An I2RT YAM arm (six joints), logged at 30 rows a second.
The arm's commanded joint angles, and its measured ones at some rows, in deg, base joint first. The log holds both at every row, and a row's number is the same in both.
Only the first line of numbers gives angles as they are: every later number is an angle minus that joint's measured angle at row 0.
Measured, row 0: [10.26 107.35 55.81 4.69 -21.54 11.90]
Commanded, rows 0 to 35: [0.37 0.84 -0.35 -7.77 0.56 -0.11]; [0.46 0.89 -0.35 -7.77 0.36 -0.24]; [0.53 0.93 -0.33 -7.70 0.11 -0.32]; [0.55 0.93 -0.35 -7.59 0.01 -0.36]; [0.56 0.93 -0.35 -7.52 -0.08 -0.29]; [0.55 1.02 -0.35 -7.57 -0.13 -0.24]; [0.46 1.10 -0.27 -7.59 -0.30 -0.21]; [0.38 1.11 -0.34 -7.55 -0.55 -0.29]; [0.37 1.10 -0.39 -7.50 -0.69 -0.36]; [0.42 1.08 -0.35 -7.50 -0.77 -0.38]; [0.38 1.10 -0.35 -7.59 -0.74 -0.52]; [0.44 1.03 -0.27 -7.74 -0.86 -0.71]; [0.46 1.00 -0.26 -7.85 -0.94 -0.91]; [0.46 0.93 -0.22 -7.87 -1.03 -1.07]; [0.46 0.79 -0.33 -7.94 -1.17 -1.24]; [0.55 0.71 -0.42 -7.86 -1.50 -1.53]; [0.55 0.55 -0.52 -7.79 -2.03 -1.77]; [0.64 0.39 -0.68 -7.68 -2.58 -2.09]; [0.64 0.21 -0.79 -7.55 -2.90 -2.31]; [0.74 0.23 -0.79 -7.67 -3.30 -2.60]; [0.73 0.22 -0.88 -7.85 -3.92 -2.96]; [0.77 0.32 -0.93 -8.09 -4.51 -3.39]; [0.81 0.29 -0.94 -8.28 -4.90 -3.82]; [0.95 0.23 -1.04 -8.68 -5.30 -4.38]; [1.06 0.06 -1.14 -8.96 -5.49 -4.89]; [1.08 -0.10 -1.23 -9.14 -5.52 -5.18]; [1.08 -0.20 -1.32 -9.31 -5.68 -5.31]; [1.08 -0.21 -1.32 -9.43 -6.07 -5.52]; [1.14 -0.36 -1.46 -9.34 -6.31 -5.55]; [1.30 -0.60 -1.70 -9.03 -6.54 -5.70]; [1.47 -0.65 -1.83 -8.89 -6.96 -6.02]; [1.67 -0.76 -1.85 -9.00 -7.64 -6.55]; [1.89 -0.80 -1.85 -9.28 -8.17 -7.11]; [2.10 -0.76 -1.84 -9.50 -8.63 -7.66]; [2.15 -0.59 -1.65 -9.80 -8.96 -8.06]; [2.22 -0.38 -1.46 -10.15 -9.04 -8.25]
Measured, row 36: [0.99 -1.07 -1.20 -0.59 -0.92 -5.99]
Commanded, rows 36 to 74: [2.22 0.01 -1.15 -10.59 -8.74 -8.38]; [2.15 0.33 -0.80 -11.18 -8.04 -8.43]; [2.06 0.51 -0.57 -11.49 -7.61 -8.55]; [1.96 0.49 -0.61 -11.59 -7.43 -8.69]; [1.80 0.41 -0.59 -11.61 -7.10 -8.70]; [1.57 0.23 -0.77 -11.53 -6.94 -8.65]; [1.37 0.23 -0.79 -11.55 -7.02 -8.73]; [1.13 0.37 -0.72 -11.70 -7.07 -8.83]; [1.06 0.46 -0.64 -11.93 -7.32 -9.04]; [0.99 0.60 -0.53 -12.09 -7.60 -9.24]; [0.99 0.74 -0.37 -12.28 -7.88 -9.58]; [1.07 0.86 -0.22 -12.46 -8.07 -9.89]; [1.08 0.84 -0.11 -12.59 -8.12 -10.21]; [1.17 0.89 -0.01 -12.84 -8.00 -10.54]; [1.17 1.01 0.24 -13.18 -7.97 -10.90]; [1.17 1.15 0.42 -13.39 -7.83 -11.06]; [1.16 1.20 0.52 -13.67 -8.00 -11.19]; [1.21 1.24 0.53 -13.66 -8.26 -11.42]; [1.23 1.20 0.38 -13.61 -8.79 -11.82]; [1.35 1.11 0.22 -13.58 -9.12 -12.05]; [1.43 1.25 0.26 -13.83 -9.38 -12.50]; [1.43 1.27 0.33 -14.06 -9.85 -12.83]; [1.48 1.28 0.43 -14.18 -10.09 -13.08]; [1.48 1.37 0.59 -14.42 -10.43 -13.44]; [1.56 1.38 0.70 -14.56 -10.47 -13.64]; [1.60 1.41 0.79 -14.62 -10.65 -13.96]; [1.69 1.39 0.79 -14.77 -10.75 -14.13]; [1.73 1.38 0.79 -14.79 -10.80 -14.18]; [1.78 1.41 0.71 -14.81 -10.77 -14.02]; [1.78 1.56 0.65 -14.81 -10.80 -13.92]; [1.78 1.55 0.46 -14.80 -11.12 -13.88]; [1.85 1.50 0.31 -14.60 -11.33 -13.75]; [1.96 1.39 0.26 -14.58 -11.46 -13.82]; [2.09 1.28 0.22 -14.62 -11.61 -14.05]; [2.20 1.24 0.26 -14.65 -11.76 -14.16]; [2.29 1.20 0.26 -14.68 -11.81 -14.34]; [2.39 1.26 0.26 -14.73 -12.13 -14.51]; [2.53 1.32 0.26 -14.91 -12.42 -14.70]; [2.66 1.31 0.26 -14.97 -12.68 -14.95]
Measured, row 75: [1.03 0.44 1.07 -4.11 -5.57 -13.29]
